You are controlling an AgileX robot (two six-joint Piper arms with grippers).
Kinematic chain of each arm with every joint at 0, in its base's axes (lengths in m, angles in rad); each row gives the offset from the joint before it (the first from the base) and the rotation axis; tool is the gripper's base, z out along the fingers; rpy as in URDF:
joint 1: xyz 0 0 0.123 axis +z
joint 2: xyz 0 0 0 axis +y
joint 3: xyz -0.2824 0 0.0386 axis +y
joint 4: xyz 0.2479 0 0.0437 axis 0.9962 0 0.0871
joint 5: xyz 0 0 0 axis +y
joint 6: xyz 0.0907 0 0.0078 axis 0.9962 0 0.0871
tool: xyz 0 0 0 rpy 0 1.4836 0
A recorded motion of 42 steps. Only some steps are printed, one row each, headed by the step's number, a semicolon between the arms.
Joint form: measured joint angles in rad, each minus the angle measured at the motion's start. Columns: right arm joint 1, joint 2, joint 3, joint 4, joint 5, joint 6; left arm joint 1, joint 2, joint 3, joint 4, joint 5, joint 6.
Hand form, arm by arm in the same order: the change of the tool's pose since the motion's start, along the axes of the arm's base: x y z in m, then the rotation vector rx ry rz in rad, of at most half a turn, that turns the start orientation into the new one. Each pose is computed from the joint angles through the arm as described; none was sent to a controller.
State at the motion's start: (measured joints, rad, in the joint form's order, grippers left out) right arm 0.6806 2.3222 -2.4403 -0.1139 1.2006 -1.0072; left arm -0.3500 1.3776 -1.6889 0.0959 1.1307 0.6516
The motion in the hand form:
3: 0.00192 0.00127 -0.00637 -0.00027 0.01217 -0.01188; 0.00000 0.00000 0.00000 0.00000 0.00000 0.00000
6: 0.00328 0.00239 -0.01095 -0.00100 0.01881 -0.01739; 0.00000 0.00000 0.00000 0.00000 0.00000 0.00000
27: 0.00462 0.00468 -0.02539 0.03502 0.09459 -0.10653; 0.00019 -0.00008 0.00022 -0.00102 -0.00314 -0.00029
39: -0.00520 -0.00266 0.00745 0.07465 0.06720 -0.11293; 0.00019 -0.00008 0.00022 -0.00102 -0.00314 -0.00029
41: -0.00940 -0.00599 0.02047 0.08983 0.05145 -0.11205; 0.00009 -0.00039 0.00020 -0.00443 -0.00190 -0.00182
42: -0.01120 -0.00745 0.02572 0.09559 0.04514 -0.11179; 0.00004 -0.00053 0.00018 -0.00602 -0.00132 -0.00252
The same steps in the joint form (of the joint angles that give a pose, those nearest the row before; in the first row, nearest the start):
3: -0.0004 0.0126 0.0000 0.0000 -0.0015 0.0139; 0.0000 0.0000 0.0000 0.0000 0.0000 0.0000
6: -0.0004 0.0218 -0.0001 0.0000 -0.0043 0.0208; 0.0000 0.0000 0.0000 0.0000 0.0000 0.0000
27: -0.0021 0.0475 -0.0001 0.0220 0.0164 0.1254; 0.0000 0.0000 0.0000 0.0000 -0.0033 0.0000
39: -0.0021 -0.0147 -0.0075 0.0281 0.0404 0.1345; 0.0000 0.0000 0.0000 0.0000 -0.0033 0.0000
41: -0.0021 -0.0410 -0.0076 0.0287 0.0449 0.1345; 0.0000 0.0000 0.0000 -0.0039 -0.0033 0.0000
42: -0.0021 -0.0518 -0.0075 0.0287 0.0471 0.1345; 0.0000 0.0000 0.0000 -0.0058 -0.0033 0.0000

